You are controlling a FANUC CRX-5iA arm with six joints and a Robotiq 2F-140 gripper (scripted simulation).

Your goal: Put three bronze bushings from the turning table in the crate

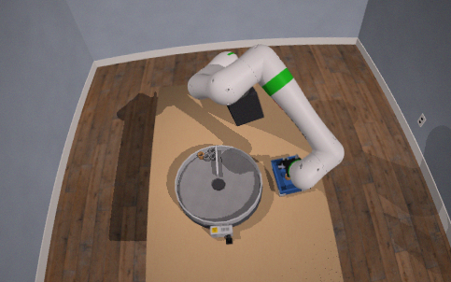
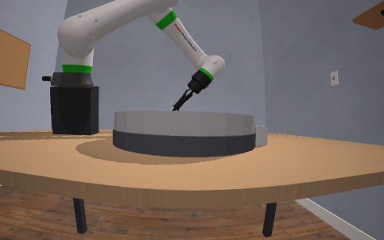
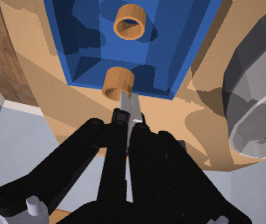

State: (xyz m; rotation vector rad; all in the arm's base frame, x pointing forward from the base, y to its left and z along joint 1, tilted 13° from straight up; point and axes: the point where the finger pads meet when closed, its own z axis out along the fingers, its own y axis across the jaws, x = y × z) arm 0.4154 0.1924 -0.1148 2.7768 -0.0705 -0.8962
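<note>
The blue crate lies 4 cm ahead of my hand, 2 cm to the left of it and 8 cm below it. From my hand the other things lie so: grey turning table 7 cm ahead, 34 cm to the right, 6 cm below.
</note>
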